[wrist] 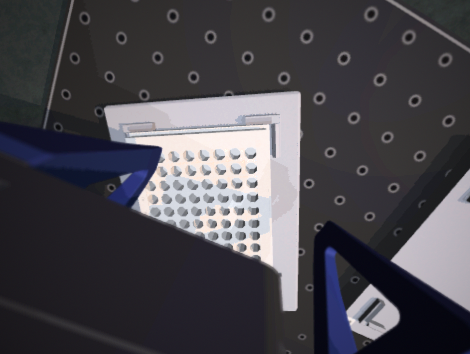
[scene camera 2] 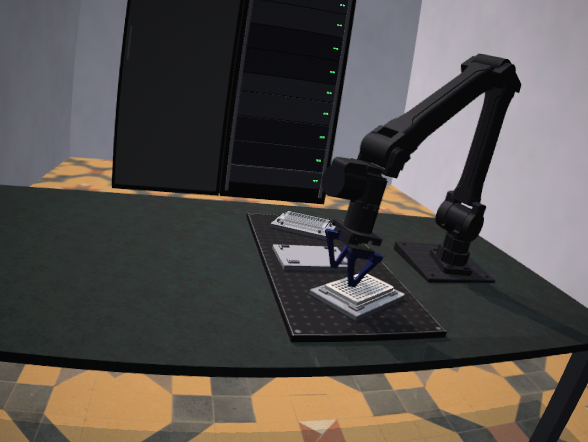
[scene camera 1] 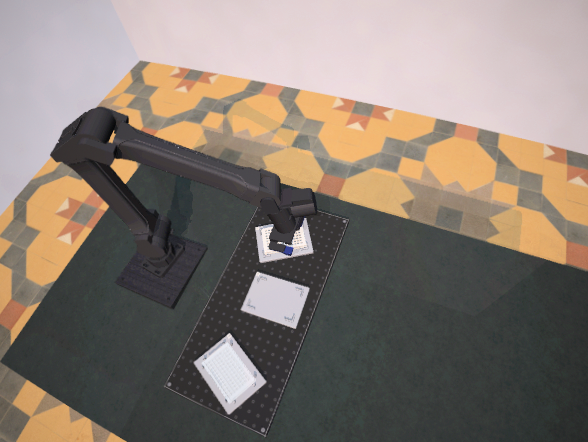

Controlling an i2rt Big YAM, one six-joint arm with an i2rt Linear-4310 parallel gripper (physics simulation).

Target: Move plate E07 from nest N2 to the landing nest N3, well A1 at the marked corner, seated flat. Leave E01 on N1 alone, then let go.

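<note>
A white well plate (scene camera 1: 300, 241) (scene camera 2: 371, 287) (wrist: 220, 187) sits in a pale nest (scene camera 1: 285, 258) (scene camera 2: 357, 313) (wrist: 287, 240) at one end of the board. My gripper (scene camera 1: 295, 236) (scene camera 2: 343, 275) (wrist: 243, 195) is open and empty above it. In the wrist view, one finger overlaps the plate's left side; the other appears past the nest's right edge. The middle nest (scene camera 1: 275, 300) (scene camera 2: 306, 257) (wrist: 440, 250) is bare, with corner brackets. A second white plate (scene camera 1: 227, 369) (scene camera 2: 304, 219) sits in the other end nest (scene camera 1: 257, 382). Plate and nest labels are unreadable; the arm hides part of the nearer plate.
The dark perforated board (scene camera 1: 210, 325) (scene camera 2: 320, 310) (wrist: 340, 100) carries all three nests. The arm's base plate (scene camera 1: 187, 275) (scene camera 2: 425, 270) stands beside it on the dark green table (scene camera 1: 425, 350) (scene camera 2: 150, 280). Dark rack cabinets (scene camera 2: 175, 100) stand behind the table.
</note>
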